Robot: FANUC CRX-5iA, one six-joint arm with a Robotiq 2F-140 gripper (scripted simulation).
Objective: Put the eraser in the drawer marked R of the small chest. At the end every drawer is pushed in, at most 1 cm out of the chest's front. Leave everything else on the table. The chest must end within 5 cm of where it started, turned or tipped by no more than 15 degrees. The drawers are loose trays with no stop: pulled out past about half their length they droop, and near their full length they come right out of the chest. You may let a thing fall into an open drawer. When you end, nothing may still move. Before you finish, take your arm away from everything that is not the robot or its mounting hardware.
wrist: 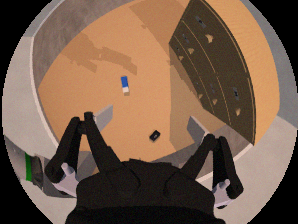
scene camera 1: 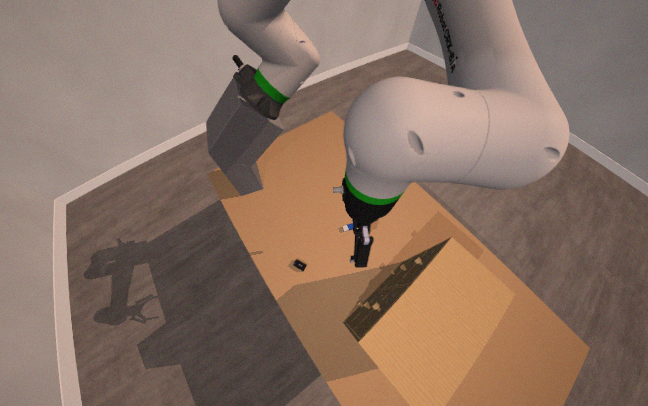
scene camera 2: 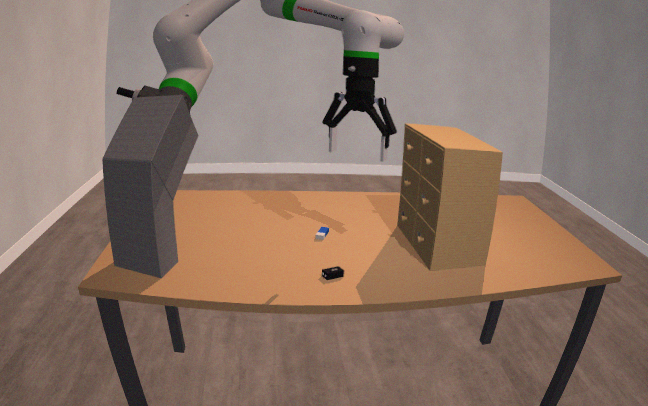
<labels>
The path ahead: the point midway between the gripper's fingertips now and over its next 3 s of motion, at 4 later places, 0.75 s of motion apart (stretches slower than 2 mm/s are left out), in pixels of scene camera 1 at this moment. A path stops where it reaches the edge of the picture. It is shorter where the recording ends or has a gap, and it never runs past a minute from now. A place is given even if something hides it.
My gripper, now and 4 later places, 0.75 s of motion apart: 352,234; 345,239; 341,243; 340,244; 343,250
</labels>
